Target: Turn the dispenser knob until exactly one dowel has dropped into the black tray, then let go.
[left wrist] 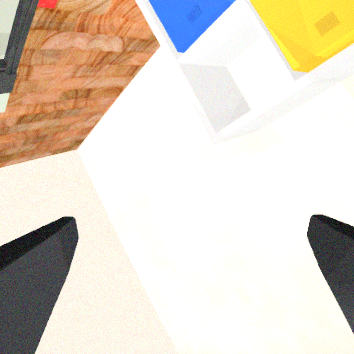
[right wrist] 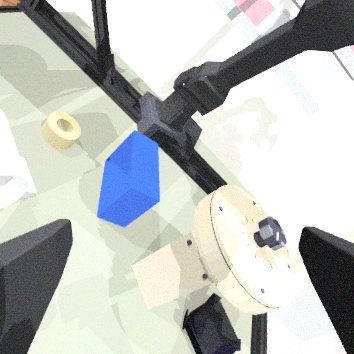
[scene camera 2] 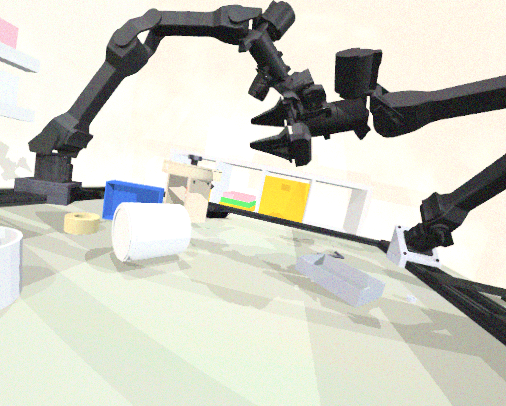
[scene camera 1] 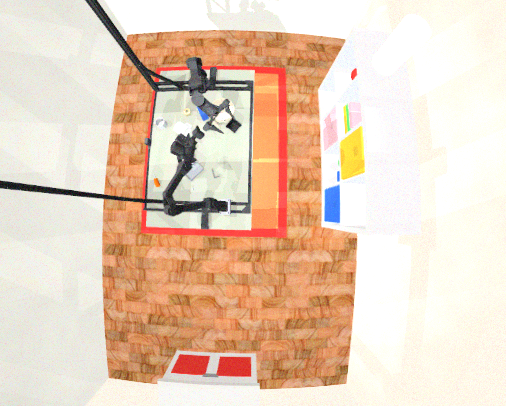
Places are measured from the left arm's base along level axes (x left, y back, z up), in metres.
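Pixels of known places: left gripper, fingertip midpoint: [left wrist: 193, 226] [scene camera 1: 229, 126]; right gripper, fingertip midpoint: [right wrist: 188, 234] [scene camera 2: 250, 132] [scene camera 1: 192, 129]; left arm's base, link origin: [right wrist: 167, 115] [scene camera 2: 52, 180]; right arm's base, link origin: [scene camera 2: 417, 243] [scene camera 1: 224, 206].
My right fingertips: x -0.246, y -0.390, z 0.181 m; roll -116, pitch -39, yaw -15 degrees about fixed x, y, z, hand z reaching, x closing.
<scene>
For each thing: its top centre in the pictures, then the offset to it from my right fingertips. "spot": a spot on its surface instead.
- cream round dispenser, top centre: [right wrist: 258, 239] [scene camera 2: 194, 164] [scene camera 1: 221, 109] dx +0.230, dy +0.062, dz -0.082 m
- dark knob, surface spot: [right wrist: 271, 234] [scene camera 2: 199, 156] spot: dx +0.213, dy +0.054, dz -0.056 m
- black tray, top centre: [right wrist: 215, 330] [scene camera 2: 213, 208] [scene camera 1: 233, 125] dx +0.257, dy -0.024, dz -0.204 m
- blue bin, top centre: [right wrist: 145, 162] [scene camera 2: 137, 184] dx +0.128, dy +0.191, dz -0.148 m
- yellow ring, top centre: [right wrist: 64, 124] [scene camera 2: 82, 216] dx +0.034, dy +0.263, dz -0.203 m
- grey open box, top centre: [scene camera 2: 339, 268] [scene camera 1: 192, 170] dx -0.158, dy -0.142, dz -0.203 m
- orange piece, top centre: [scene camera 1: 154, 179] dx -0.415, dy -0.044, dz -0.198 m
The cream round dispenser [scene camera 2: 172, 168] [right wrist: 205, 235] stands on its block, with a dark knob [scene camera 2: 195, 159] [right wrist: 271, 234] on its face. The black tray [scene camera 2: 218, 214] [right wrist: 212, 327] sits beside its base; no dowel can be made out in it. My right gripper [scene camera 1: 198, 137] [scene camera 2: 251, 132] [right wrist: 188, 234] is open and empty, high above the table and apart from the knob; the dispenser shows between its fingers in the right wrist view. My left gripper [scene camera 1: 226, 117] [left wrist: 193, 226] is open and empty, high over the dispenser area. In scene camera 2 its fingers are hidden behind the right gripper.
A blue bin [scene camera 2: 132, 196] [right wrist: 137, 172] stands beside the dispenser. A yellow ring [scene camera 2: 81, 226] [right wrist: 50, 134] and a white cylinder on its side [scene camera 2: 157, 231] lie near it. A grey open box [scene camera 1: 194, 171] [scene camera 2: 345, 284] lies under the right arm. An orange piece [scene camera 1: 157, 182] lies near the table edge.
</scene>
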